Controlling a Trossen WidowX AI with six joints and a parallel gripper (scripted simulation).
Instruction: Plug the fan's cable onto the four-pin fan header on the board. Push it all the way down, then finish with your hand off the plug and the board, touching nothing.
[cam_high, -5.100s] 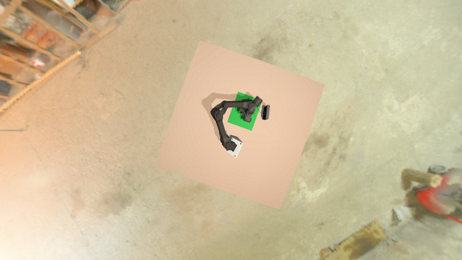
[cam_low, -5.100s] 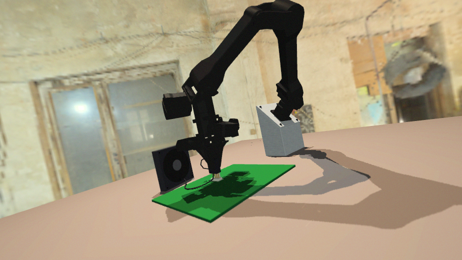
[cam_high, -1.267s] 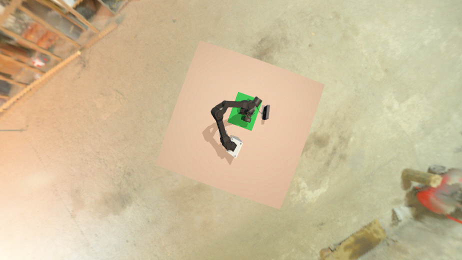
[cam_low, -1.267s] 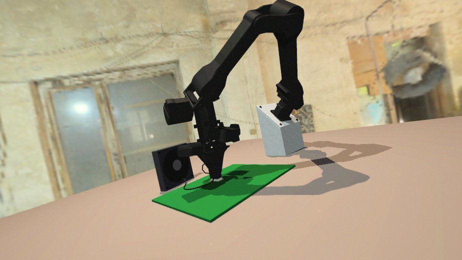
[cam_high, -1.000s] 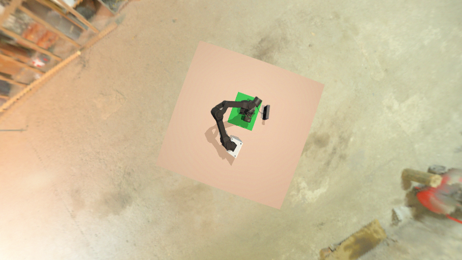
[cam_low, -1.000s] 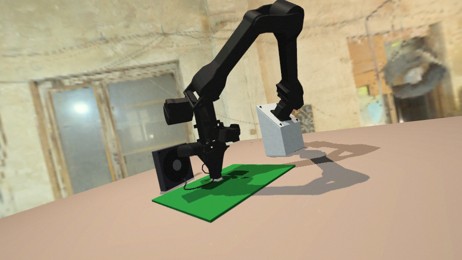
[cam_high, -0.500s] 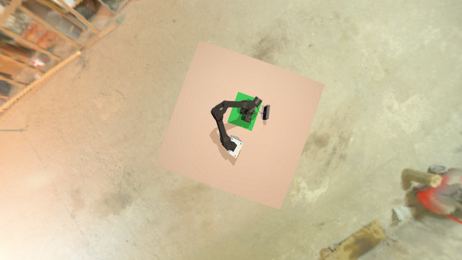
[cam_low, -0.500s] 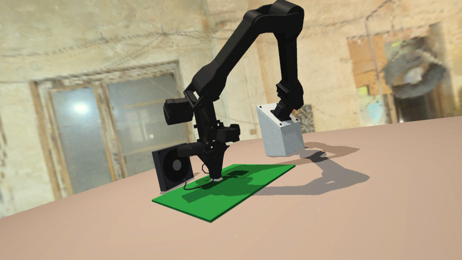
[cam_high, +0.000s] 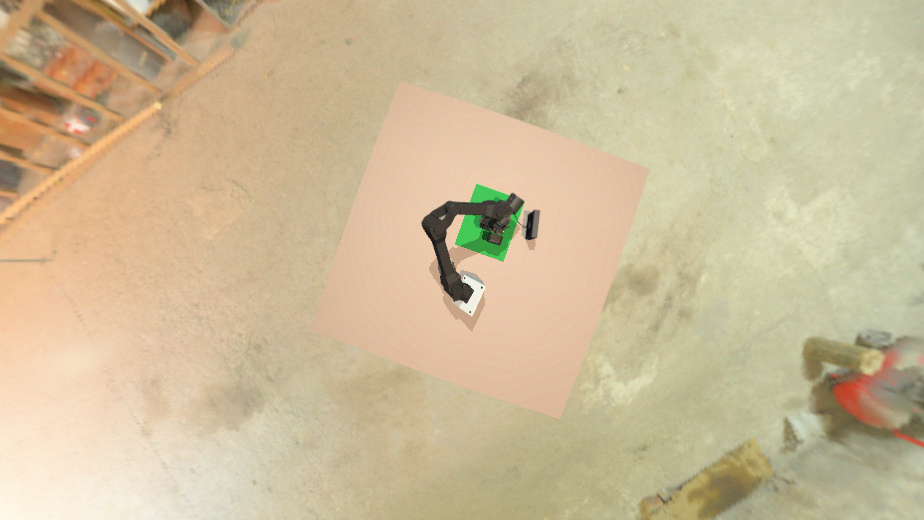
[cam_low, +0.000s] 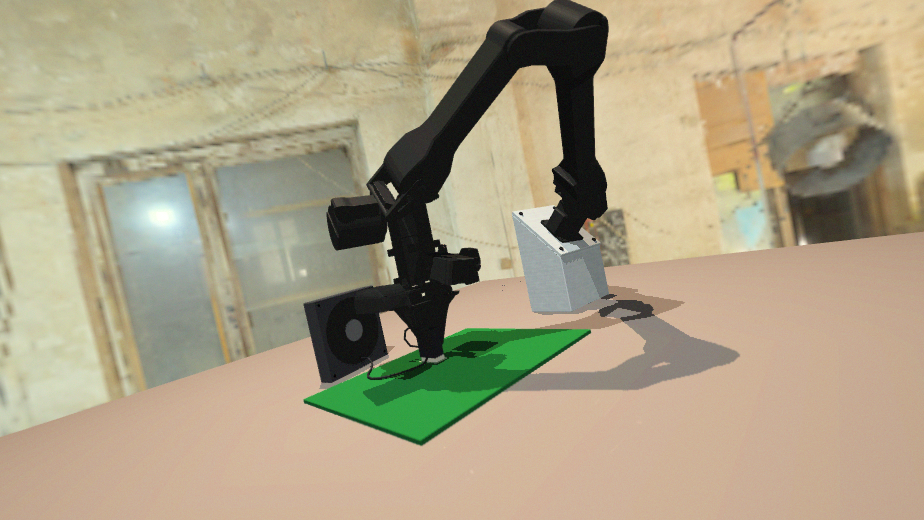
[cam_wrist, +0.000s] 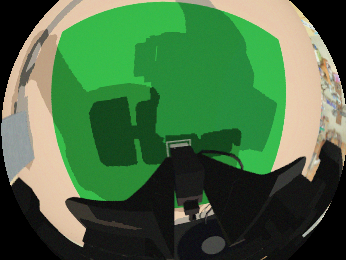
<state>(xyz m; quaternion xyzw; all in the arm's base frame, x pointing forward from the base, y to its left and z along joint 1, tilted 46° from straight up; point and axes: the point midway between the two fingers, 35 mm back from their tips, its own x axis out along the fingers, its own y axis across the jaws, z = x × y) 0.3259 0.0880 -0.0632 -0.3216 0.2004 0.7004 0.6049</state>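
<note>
Right now the black plug is 10 mm to the right of my gripper tip and 10 mm above it. Round my gripper tip: four-pin header: 20 mm below, 10 mm to the right; black fan: 130 mm to the right, 60 mm ahead, 40 mm above; green board: 40 mm to the left, 40 mm below.
</note>
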